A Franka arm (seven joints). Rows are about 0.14 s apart.
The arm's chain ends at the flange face. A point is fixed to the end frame.
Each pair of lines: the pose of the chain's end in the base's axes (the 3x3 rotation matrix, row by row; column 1 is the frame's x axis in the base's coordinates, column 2 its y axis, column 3 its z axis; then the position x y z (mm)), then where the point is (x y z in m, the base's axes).
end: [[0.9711 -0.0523 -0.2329], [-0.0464 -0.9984 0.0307], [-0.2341 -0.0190 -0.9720]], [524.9 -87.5 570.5]
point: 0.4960 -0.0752 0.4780
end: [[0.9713 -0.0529 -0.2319], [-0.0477 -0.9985 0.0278], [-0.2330 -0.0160 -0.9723]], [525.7 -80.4 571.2]
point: 0.4969 -0.0684 0.4787
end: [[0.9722 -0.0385 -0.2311], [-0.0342 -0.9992 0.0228], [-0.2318 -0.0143 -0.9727]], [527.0 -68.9 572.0]
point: 0.4981 -0.0575 0.4794
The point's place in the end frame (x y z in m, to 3 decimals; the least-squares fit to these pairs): -0.007 -0.009 0.097
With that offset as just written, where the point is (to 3 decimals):
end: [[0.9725 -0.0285 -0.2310], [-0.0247 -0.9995 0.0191], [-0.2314 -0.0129 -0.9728]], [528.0 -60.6 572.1]
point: 0.499 -0.050 0.479
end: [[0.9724 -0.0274 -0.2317], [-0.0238 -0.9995 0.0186], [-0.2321 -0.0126 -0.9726]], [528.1 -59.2 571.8]
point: 0.499 -0.048 0.479
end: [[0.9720 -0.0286 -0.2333], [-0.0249 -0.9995 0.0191], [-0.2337 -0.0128 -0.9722]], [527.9 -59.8 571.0]
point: 0.499 -0.049 0.478
